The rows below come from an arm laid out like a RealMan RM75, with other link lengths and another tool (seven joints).
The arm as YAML. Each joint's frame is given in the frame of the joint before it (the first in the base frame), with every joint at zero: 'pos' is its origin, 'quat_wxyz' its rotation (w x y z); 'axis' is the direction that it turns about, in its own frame. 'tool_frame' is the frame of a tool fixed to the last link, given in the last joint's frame.
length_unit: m
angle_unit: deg
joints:
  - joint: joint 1
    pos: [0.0, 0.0, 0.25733]
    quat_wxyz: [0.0, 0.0, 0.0, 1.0]
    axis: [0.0, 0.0, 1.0]
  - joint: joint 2
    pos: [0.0, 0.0, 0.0]
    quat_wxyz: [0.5, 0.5, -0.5, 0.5]
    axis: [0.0, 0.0, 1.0]
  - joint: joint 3
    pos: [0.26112, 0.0, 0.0]
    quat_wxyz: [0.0, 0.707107, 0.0, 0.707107]
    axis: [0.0, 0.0, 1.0]
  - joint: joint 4
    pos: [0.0, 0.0, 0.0]
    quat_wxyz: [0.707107, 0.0, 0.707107, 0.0]
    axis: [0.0, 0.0, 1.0]
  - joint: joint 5
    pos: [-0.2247, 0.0, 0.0]
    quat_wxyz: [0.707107, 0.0, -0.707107, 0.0]
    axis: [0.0, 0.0, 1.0]
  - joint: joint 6
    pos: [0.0, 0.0, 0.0]
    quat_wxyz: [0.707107, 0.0, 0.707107, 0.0]
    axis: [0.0, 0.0, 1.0]
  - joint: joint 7
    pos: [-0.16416, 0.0, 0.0]
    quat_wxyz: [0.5, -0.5, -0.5, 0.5]
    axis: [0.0, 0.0, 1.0]
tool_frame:
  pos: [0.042, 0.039, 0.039]
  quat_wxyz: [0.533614, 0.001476, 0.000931, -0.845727]
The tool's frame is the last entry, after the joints.
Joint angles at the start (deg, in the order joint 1, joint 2, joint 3, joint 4, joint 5, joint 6, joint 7):
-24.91 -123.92 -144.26 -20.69 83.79 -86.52 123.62
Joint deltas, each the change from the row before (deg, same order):
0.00 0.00 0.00 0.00 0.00 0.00 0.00
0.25 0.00 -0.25 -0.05 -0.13 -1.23 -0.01
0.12 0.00 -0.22 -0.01 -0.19 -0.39 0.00
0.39 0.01 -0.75 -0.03 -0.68 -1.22 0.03
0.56 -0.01 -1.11 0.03 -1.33 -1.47 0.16
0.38 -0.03 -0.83 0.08 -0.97 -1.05 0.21
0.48 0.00 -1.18 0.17 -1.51 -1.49 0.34
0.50 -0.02 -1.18 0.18 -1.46 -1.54 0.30
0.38 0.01 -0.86 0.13 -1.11 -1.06 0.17
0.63 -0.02 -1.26 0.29 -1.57 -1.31 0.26
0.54 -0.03 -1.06 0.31 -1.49 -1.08 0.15
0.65 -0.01 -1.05 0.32 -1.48 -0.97 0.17
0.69 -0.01 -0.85 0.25 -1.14 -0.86 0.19
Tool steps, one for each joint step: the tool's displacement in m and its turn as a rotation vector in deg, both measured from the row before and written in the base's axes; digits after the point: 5 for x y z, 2 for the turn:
0.00000 0.00000 0.00000 0.00 0.00 0.00
0.00213 -0.00212 0.00208 0.26 -0.73 -0.67
0.00018 -0.00044 0.00156 0.30 -0.36 -0.05
0.00025 -0.00124 0.00551 1.11 -1.16 -0.11
-0.00072 -0.00110 0.00874 1.96 -1.69 0.19
-0.00055 -0.00090 0.00625 1.50 -1.18 0.13
-0.00089 -0.00104 0.00962 2.30 -1.64 0.17
-0.00105 -0.00170 0.00951 2.29 -1.61 0.14
-0.00136 -0.00137 0.00730 1.72 -1.14 0.19
-0.00341 -0.00271 0.00979 2.44 -1.58 0.61
-0.00328 -0.00261 0.00849 2.15 -1.45 0.62
-0.00462 -0.00338 0.00852 2.18 -1.33 0.84
-0.00462 -0.00401 0.00688 1.80 -0.96 0.75

